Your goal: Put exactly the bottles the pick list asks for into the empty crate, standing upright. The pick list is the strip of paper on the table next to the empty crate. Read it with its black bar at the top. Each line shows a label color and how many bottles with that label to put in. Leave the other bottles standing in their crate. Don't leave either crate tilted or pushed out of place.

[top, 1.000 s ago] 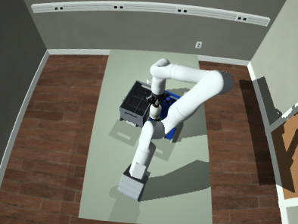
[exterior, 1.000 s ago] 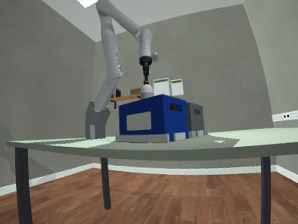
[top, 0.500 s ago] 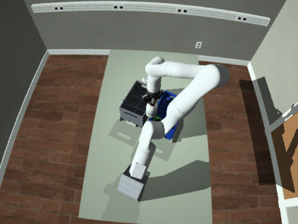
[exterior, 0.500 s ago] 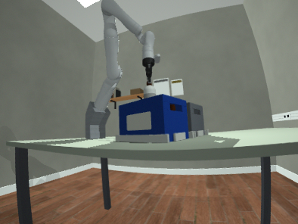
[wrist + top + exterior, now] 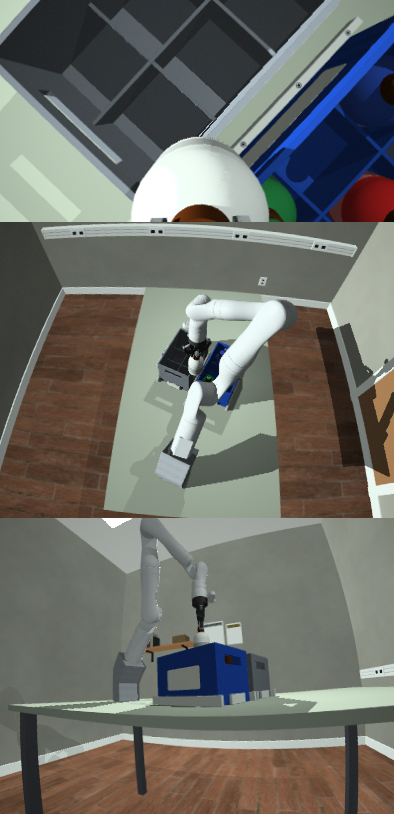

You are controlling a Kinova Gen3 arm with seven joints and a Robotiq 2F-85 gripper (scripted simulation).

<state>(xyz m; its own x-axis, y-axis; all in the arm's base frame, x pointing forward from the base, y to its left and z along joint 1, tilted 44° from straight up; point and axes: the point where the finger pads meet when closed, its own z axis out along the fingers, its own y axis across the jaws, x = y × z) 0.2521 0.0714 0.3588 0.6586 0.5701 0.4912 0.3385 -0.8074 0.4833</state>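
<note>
Right now my hand is 7 cm above the white bottle. From my hand the other things lie so: green-capped bottle (25 cm below, 7 cm to the right, 2 cm behind); blue crate (25 cm below, 15 cm to the right, 5 cm ahead); grey crate (25 cm below, 11 cm ahead, 8 cm to the left).
</note>
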